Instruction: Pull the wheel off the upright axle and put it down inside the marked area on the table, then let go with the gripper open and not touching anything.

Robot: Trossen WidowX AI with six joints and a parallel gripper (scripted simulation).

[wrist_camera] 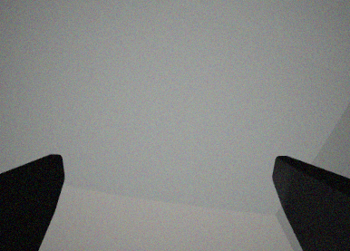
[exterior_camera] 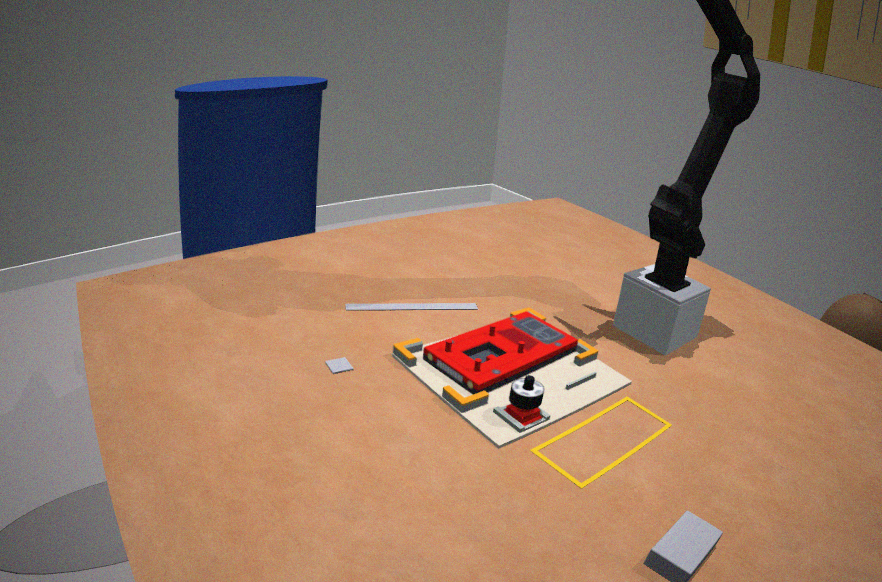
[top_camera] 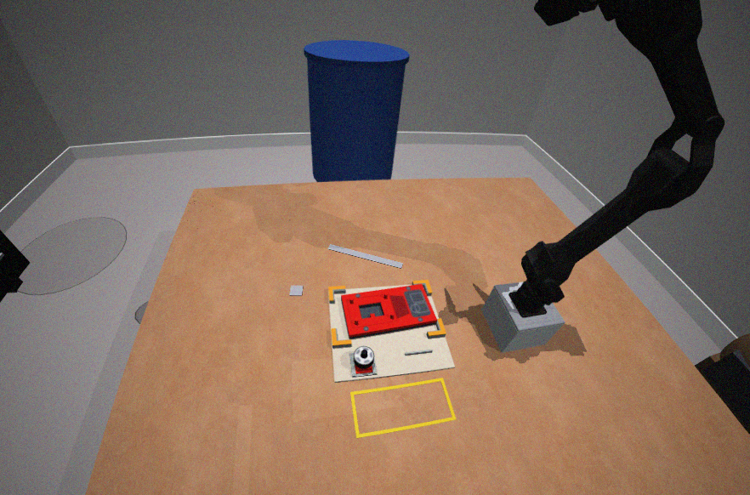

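Now: the wheel 22 cm ahead of my gripper tip, 24 cm to the left of it and 65 cm below it. The rest, counted from my gripper tip: black axle: 22 cm ahead, 24 cm to the left, 65 cm below; then grey strip: 17 cm ahead, 7 cm to the right, 69 cm below; then small grey square: 35 cm ahead, 3 cm to the left, 68 cm below.
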